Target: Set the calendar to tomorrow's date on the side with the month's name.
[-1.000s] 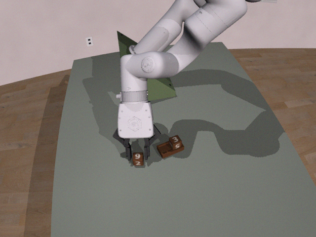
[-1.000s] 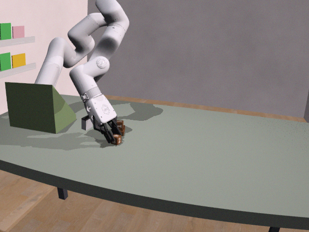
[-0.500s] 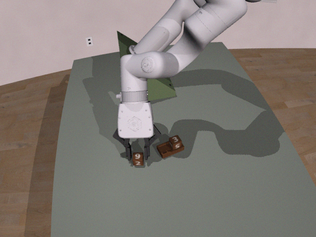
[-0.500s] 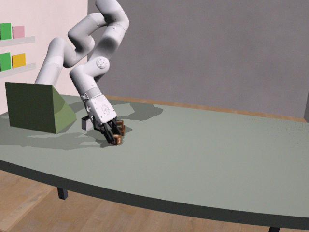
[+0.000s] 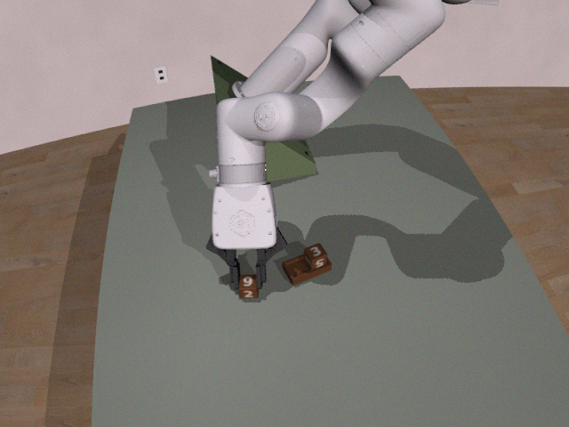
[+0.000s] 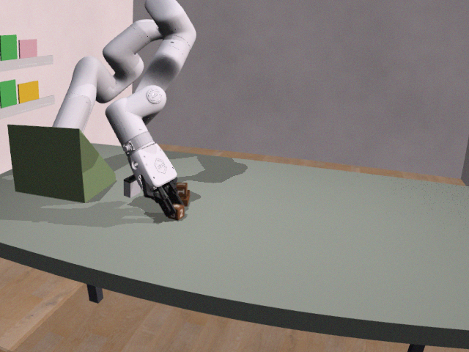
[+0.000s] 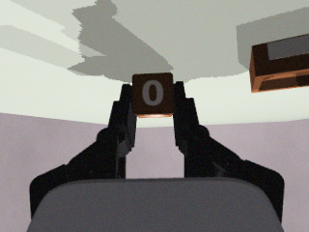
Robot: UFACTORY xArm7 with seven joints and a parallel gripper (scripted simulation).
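My hand is 2 cm above the brown cube and 1 cm short of it. Round my hand: tray 10 cm to the left, 2 cm below, 2 cm behind.
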